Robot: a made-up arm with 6 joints. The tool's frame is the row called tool.
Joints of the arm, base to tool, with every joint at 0 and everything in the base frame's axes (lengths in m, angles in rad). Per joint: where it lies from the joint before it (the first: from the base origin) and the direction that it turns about. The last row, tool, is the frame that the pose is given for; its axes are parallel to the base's.
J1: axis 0 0 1 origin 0 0 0.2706
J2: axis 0 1 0 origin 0 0 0
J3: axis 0 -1 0 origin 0 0 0.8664
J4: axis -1 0 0 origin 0 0 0
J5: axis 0 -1 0 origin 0.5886 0 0
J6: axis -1 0 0 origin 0 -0.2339 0
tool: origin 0 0 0
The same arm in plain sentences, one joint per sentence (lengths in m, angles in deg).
The arm has six revolute joints in a row. What follows holds with every joint at zero, and every direction is one of the base frame's.
Joint 1 sits 0.2706 m along +z from the base frame's origin and turns about +z.
Joint 2 sits at the same point as joint 1 and turns about +y.
Joint 3 sits 0.8664 m along +z from joint 2 and turns about -y.
Joint 4 sits at the same point as joint 3 and turns about -x.
Joint 5 sits 0.5886 m along +x from joint 4 and turns about -y.
Joint 6 sits 0.2339 m along -y from joint 5 and turns about -x.
The tool frame, which is the frame that the pose is given for, sits at the same point as joint 6; its axes are parallel to the base frame's.

